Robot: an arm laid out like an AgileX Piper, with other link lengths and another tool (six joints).
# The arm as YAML. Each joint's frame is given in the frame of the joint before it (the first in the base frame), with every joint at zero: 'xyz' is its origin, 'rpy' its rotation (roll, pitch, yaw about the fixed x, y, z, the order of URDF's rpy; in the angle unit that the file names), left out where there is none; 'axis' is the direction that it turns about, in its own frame. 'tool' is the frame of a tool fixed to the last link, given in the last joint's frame.
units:
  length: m
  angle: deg
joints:
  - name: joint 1
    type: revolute
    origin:
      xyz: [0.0, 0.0, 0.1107]
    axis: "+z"
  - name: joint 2
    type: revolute
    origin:
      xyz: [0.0, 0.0, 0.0]
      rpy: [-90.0, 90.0, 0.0]
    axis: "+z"
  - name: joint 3
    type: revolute
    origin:
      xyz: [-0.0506, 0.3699, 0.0]
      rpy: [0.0, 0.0, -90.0]
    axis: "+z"
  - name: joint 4
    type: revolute
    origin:
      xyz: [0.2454, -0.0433, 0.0]
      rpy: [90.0, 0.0, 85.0]
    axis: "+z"
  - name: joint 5
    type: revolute
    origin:
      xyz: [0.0, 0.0, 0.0]
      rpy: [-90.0, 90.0, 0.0]
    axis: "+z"
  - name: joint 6
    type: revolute
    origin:
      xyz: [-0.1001, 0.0, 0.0]
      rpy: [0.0, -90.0, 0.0]
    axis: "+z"
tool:
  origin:
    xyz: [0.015, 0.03, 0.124]
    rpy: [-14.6, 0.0, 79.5]
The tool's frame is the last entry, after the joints.
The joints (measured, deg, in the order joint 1, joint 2, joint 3, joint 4, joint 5, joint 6), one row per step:
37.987 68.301 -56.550 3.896 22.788 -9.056
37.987 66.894 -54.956 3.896 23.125 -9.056
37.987 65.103 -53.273 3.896 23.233 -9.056
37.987 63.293 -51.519 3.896 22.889 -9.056
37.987 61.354 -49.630 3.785 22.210 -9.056
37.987 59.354 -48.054 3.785 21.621 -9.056
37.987 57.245 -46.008 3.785 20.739 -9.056
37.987 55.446 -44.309 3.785 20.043 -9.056
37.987 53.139 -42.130 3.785 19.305 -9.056
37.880 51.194 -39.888 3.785 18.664 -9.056
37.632 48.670 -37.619 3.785 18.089 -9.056
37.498 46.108 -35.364 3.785 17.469 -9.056
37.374 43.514 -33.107 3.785 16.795 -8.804
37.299 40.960 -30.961 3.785 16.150 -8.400
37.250 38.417 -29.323 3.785 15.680 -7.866
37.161 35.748 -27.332 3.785 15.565 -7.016
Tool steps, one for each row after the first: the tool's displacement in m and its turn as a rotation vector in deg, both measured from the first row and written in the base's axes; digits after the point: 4 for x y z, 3 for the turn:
-0.0077 -0.0059 -0.0050 -0.320 0.414 0.023
-0.0165 -0.0128 -0.0078 -0.319 0.414 0.030
-0.0248 -0.0194 -0.0098 -0.076 0.098 0.007
-0.0332 -0.0262 -0.0112 0.281 -0.546 -0.025
-0.0414 -0.0329 -0.0105 0.900 -1.347 -0.065
-0.0501 -0.0400 -0.0124 1.475 -2.094 -0.124
-0.0575 -0.0459 -0.0141 1.960 -2.723 -0.170
-0.0670 -0.0536 -0.0173 2.488 -3.408 -0.220
-0.0749 -0.0606 -0.0237 2.691 -3.683 -0.369
-0.0842 -0.0695 -0.0283 3.189 -4.346 -0.655
-0.0937 -0.0777 -0.0330 3.747 -5.084 -0.831
-0.1030 -0.0858 -0.0379 4.532 -5.746 -1.110
-0.1118 -0.0934 -0.0427 5.453 -6.353 -1.398
-0.1202 -0.1005 -0.0445 6.669 -7.135 -1.695
-0.1289 -0.1081 -0.0506 7.755 -7.277 -2.134

